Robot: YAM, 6 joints.
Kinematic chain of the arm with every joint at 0, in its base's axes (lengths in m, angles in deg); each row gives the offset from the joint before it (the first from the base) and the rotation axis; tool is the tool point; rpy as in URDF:
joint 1: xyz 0 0 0.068 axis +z
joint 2: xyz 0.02 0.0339 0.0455 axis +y
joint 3: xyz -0.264 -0.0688 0 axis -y
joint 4: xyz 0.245 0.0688 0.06 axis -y
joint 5: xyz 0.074 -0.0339 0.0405 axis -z
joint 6: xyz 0.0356 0 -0.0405 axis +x
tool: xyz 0 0 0 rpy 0 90 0
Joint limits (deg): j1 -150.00..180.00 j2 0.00..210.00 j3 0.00..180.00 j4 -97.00..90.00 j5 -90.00..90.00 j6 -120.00..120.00
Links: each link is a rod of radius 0.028 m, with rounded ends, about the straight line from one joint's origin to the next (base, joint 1, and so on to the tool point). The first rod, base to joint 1, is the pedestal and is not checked.
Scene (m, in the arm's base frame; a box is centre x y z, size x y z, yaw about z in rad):
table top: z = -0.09
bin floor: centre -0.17 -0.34 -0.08 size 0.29 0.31 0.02 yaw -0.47
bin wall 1: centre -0.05 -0.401 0 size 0.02 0.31 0.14 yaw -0.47
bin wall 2: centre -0.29 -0.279 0 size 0.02 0.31 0.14 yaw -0.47
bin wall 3: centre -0.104 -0.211 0 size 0.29 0.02 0.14 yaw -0.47
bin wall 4: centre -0.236 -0.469 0 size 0.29 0.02 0.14 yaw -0.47
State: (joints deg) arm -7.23 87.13 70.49 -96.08 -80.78 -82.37
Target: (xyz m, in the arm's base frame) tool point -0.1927 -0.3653 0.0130
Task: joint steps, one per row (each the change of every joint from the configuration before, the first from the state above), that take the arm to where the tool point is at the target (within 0.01 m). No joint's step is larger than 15 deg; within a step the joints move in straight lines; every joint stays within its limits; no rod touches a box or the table.
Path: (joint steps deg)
1: -14.42 5.32 3.54 3.03 0.49 0.00
2: -14.43 5.33 3.54 3.03 0.49 0.00
3: -14.42 5.32 3.53 3.03 0.49 0.00
4: -14.43 5.32 3.54 3.03 0.49 0.00
5: -14.42 5.33 3.54 3.02 0.48 0.00
6: -14.43 5.32 3.54 3.03 0.49 0.00
7: -14.42 5.32 3.53 3.03 0.49 0.00
8: -14.43 5.33 3.54 3.03 0.49 0.00
9: 0.01 10.60 0.19 3.15 0.49 0.00
10: 0.01 10.61 0.19 3.15 0.49 0.00

